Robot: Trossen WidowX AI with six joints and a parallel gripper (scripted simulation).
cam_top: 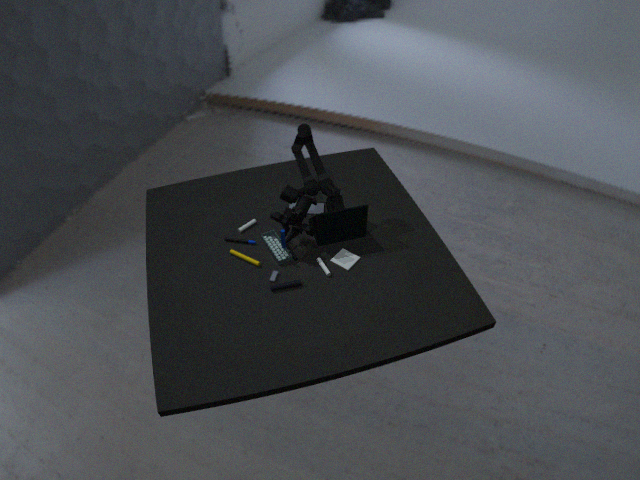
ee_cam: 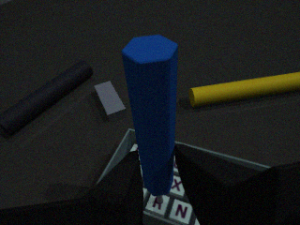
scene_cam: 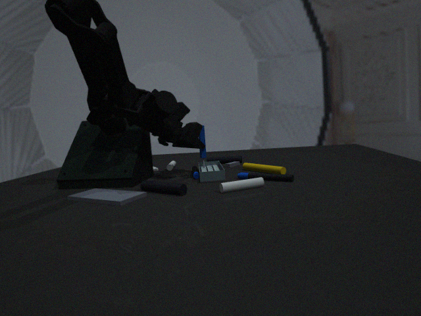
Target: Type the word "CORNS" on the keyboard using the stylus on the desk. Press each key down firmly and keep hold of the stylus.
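My gripper tip is 170 mm short of the yellow rod, 70 mm above it and 10 mm to the left of it. Also, from my gripper tip: small grey block (120 mm to the left, 70 mm below, 70 mm ahead); then blue stylus (20 mm below); then grey flat plate (270 mm to the right, 150 mm behind, 70 mm below).
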